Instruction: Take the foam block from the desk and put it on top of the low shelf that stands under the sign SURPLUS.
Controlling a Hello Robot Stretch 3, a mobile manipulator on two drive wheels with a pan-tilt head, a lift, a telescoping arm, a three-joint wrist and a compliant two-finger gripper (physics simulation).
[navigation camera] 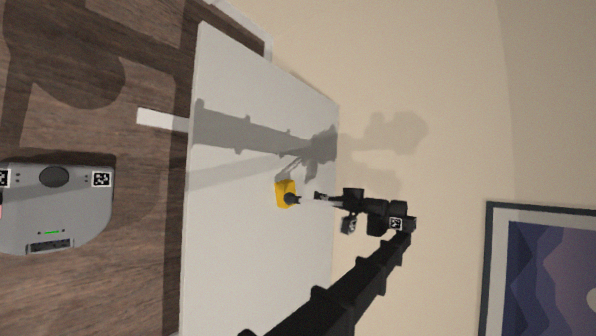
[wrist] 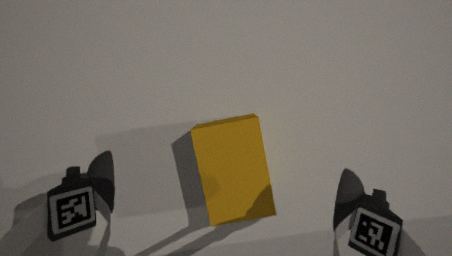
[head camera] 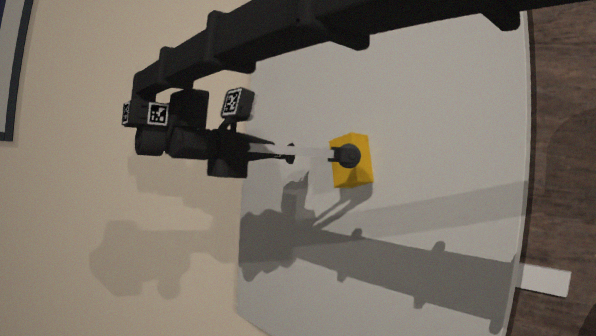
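Where they show: gripper, fingertip midpoint: [navigation camera: 300, 196] [head camera: 325, 155]; robot's base, link origin: [navigation camera: 54, 176].
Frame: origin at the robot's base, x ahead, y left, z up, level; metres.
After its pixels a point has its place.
The yellow foam block [head camera: 342, 175] {x 0.012, y -0.569, z 0.765 m} [navigation camera: 285, 187] {x 0.009, y -0.541, z 0.765 m} [wrist: 232, 160] rests on the white desk [head camera: 425, 110] {x -0.109, y -0.421, z 0.720 m} [navigation camera: 235, 225] {x -0.106, y -0.375, z 0.720 m} [wrist: 350, 75]. My gripper [head camera: 320, 154] {x -0.022, y -0.578, z 0.803 m} [navigation camera: 306, 198] {x -0.022, y -0.578, z 0.803 m} [wrist: 225, 180] {x -0.022, y -0.578, z 0.803 m} is open, with its fingers spread wide and nothing held. In the wrist view the block appears between the two fingers, with space on both sides, and tilted a little. In the head and navigation views one fingertip overlaps part of the block. The exact height of the fingertips above the desk is hard to tell. The low shelf and the sign SURPLUS do not show.
The beige wall [head camera: 175, 280] {x 0.342, y -1.054, z 0.890 m} [navigation camera: 450, 165] {x 0.123, y -1.049, z 1.226 m} runs along the desk's far side, behind the wrist. A framed picture [navigation camera: 550, 270] {x -0.221, y -1.017, z 1.521 m} hangs on it. My arm [head camera: 280, 30] {x -0.087, y -0.250, z 1.149 m} [navigation camera: 345, 295] {x -0.086, y -0.238, z 1.139 m} extends over the desk. My grey base [navigation camera: 75, 210] {x -0.118, y -0.059, z 0.160 m} stands on the wooden floor beside the desk.
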